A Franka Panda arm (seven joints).
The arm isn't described. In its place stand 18 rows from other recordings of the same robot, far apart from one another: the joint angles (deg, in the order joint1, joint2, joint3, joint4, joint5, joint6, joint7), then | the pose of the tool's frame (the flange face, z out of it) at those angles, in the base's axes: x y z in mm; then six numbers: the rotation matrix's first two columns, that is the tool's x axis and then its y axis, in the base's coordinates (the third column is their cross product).
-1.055 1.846 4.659 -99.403 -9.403 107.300 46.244 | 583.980 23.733 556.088 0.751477 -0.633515 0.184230 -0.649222 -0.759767 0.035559
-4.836 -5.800 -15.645 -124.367 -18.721 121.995 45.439 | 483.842 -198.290 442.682 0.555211 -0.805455 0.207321 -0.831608 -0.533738 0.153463
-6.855 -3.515 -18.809 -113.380 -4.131 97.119 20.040 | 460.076 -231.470 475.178 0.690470 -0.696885 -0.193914 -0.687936 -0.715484 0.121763
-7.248 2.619 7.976 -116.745 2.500 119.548 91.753 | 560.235 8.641 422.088 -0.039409 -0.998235 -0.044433 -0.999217 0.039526 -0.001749
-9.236 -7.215 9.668 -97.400 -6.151 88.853 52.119 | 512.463 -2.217 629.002 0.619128 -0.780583 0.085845 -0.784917 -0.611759 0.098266
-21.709 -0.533 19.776 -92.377 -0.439 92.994 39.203 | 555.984 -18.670 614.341 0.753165 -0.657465 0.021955 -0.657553 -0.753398 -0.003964
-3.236 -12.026 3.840 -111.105 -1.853 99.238 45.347 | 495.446 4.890 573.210 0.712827 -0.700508 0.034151 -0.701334 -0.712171 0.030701
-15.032 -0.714 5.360 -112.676 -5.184 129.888 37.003 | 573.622 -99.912 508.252 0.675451 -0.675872 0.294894 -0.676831 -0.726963 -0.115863
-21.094 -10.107 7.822 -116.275 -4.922 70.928 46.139 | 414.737 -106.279 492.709 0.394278 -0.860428 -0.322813 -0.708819 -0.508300 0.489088
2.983 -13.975 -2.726 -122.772 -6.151 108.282 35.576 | 481.115 -7.085 506.326 0.836173 -0.546717 0.043758 -0.548421 -0.832429 0.079353
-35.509 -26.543 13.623 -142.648 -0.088 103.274 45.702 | 350.171 -139.712 429.028 0.336444 -0.937805 -0.085602 -0.906478 -0.347148 0.240386
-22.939 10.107 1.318 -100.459 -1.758 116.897 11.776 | 579.588 -232.414 475.368 0.835980 -0.537022 0.112893 -0.540638 -0.841254 0.001684
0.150 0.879 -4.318 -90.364 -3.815 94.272 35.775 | 564.602 -47.489 619.901 0.766787 -0.636600 0.082329 -0.640113 -0.767903 0.024087
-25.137 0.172 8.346 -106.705 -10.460 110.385 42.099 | 541.613 -176.721 515.921 0.564735 -0.810100 0.157519 -0.825155 -0.557489 0.091241
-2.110 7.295 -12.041 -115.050 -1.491 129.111 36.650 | 572.934 -142.192 405.971 0.639558 -0.758487 0.125150 -0.761427 -0.647427 -0.032671
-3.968 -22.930 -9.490 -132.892 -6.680 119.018 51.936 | 431.941 -115.143 508.190 0.457896 -0.879493 0.129704 -0.877536 -0.470513 -0.092461
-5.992 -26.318 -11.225 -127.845 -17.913 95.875 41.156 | 377.000 -158.624 539.941 0.589979 -0.805029 0.062072 -0.792576 -0.562747 0.234816
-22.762 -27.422 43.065 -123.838 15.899 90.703 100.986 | 377.330 208.890 512.556 0.044563 -0.995221 0.086893 -0.981452 -0.027380 0.189743
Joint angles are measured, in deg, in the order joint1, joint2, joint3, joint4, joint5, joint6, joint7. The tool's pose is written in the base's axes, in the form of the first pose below.
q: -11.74 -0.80 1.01 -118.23 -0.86 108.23 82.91
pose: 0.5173 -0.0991 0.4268 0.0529 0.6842 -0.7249 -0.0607
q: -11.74 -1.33 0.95 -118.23 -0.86 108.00 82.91
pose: 0.5158 -0.0994 0.4313 0.0514 0.6839 -0.7254 -0.0585
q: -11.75 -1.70 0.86 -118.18 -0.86 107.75 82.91
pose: 0.5147 -0.1001 0.4348 0.0506 0.6833 -0.7261 -0.0573
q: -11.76 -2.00 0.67 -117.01 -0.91 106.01 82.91
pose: 0.5145 -0.1021 0.4447 0.0522 0.6819 -0.7272 -0.0591
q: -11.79 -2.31 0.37 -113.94 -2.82 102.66 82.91
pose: 0.5161 -0.1085 0.4679 0.0649 0.6829 -0.7259 -0.0496
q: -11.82 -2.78 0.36 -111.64 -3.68 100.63 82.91
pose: 0.5173 -0.1106 0.4882 0.0672 0.6835 -0.7257 -0.0400
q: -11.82 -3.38 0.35 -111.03 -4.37 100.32 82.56
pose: 0.5165 -0.1117 0.4984 0.0674 0.6866 -0.7232 -0.0304
